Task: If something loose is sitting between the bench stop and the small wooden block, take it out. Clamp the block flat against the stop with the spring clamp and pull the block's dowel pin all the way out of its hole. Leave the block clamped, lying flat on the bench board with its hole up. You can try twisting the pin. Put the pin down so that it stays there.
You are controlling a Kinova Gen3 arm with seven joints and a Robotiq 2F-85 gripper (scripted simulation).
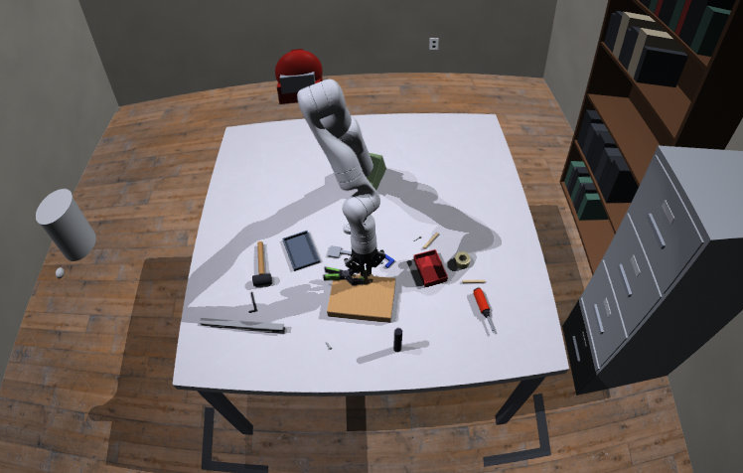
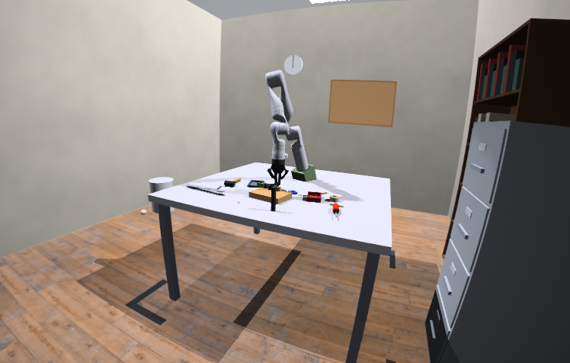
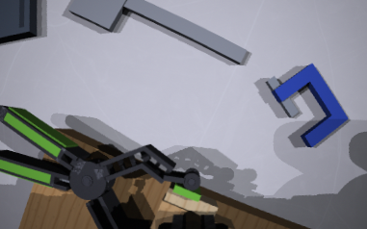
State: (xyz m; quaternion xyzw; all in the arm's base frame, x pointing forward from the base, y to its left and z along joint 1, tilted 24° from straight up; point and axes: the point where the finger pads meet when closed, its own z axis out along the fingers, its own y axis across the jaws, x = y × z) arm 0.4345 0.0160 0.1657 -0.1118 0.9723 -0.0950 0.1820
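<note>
The round dowel pin is 20 mm below my hand. Also, from my hand: grey t-shaped tool: 130 mm behind, 70 mm to the right, 70 mm below; then wooden bench board: 50 mm ahead, 20 mm to the right, 60 mm below; then wooden block: 40 mm below.
</note>
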